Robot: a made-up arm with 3 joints. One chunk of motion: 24 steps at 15 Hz.
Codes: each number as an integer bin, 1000 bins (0 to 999) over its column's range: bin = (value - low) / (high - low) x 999, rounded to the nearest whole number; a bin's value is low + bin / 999 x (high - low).
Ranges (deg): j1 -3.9..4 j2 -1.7..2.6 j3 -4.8..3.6
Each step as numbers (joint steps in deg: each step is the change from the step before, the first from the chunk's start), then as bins.
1 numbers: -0.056 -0.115 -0.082
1 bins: 486 368 561
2 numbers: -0.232 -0.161 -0.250
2 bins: 464 358 541
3 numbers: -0.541 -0.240 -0.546
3 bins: 425 339 506
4 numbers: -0.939 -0.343 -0.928
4 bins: 374 315 460
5 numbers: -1.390 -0.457 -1.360
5 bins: 317 289 409
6 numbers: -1.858 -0.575 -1.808
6 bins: 258 261 356
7 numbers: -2.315 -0.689 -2.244
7 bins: 200 235 304
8 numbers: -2.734 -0.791 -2.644
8 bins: 147 211 256
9 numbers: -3.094 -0.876 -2.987
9 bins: 102 191 216
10 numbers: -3.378 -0.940 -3.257
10 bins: 66 177 184
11 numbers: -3.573 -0.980 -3.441
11 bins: 41 167 162
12 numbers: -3.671 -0.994 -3.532
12 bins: 29 164 151
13 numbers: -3.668 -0.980 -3.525
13 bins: 29 167 152
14 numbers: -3.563 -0.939 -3.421
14 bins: 43 177 164
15 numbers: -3.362 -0.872 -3.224
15 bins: 68 192 187
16 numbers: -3.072 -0.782 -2.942
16 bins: 105 213 221
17 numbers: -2.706 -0.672 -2.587
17 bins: 151 239 263
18 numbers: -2.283 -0.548 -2.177
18 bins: 204 268 312
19 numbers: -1.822 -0.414 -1.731
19 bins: 263 299 365
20 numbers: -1.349 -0.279 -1.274
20 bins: 323 330 419
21 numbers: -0.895 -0.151 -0.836
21 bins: 380 360 471
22 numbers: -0.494 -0.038 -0.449
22 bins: 431 386 517
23 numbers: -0.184 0.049 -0.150
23 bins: 470 406 553
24 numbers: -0.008 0.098 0.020
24 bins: 492 418 573
